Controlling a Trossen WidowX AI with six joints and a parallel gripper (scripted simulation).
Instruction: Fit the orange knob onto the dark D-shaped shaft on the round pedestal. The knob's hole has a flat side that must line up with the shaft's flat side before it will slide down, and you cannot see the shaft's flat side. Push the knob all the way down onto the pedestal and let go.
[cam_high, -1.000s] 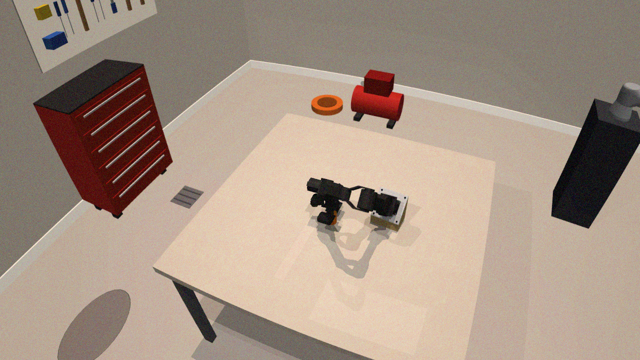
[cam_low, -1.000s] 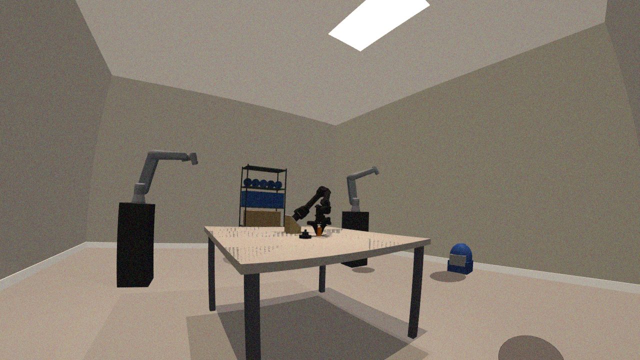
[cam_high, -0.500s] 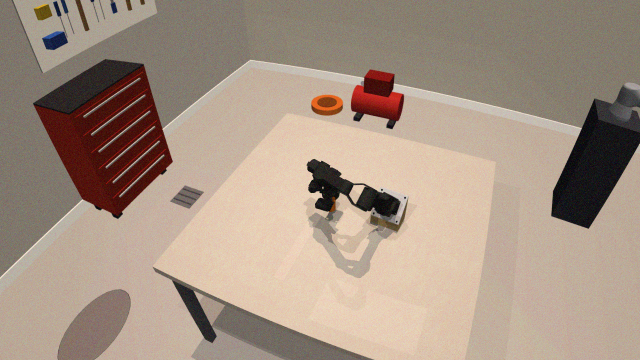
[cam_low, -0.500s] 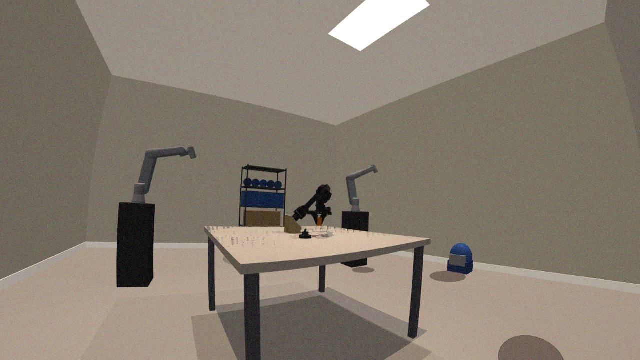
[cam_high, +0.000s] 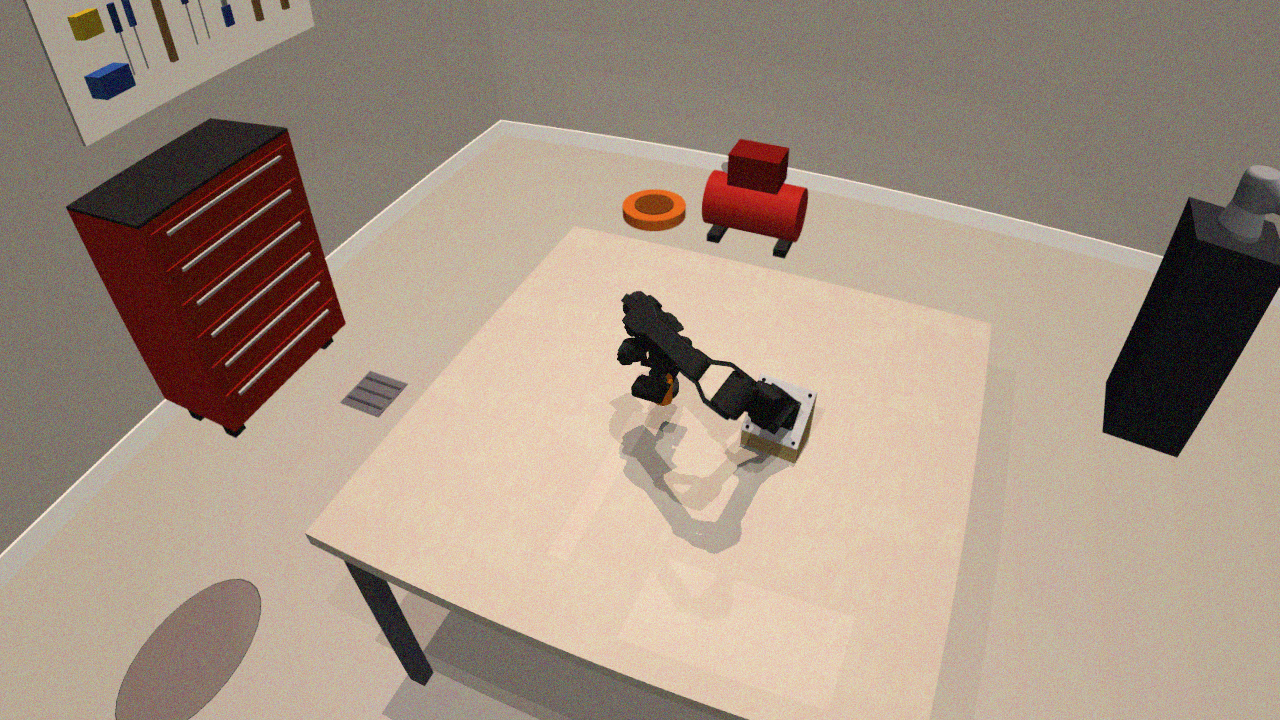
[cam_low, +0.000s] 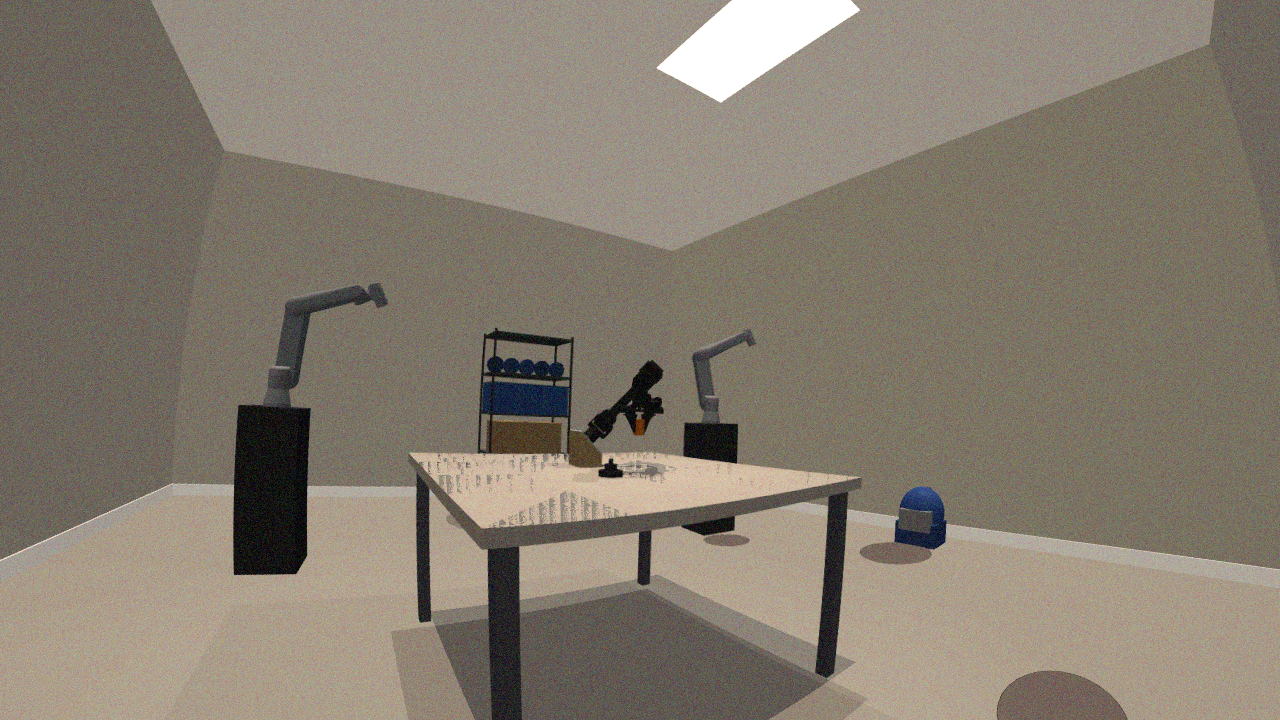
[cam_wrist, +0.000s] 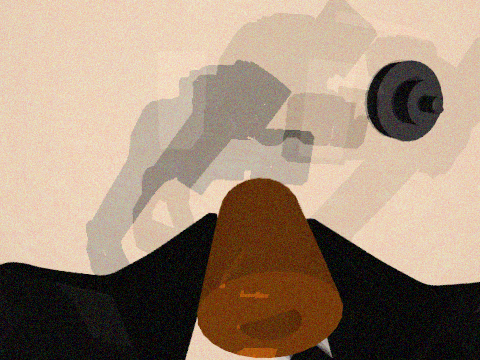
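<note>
My gripper tip is now 8 cm short of the round pedestal, 15 cm to the left of it and 12 cm above it. Also, from my gripper tip: orange knob 2 cm above.
</note>
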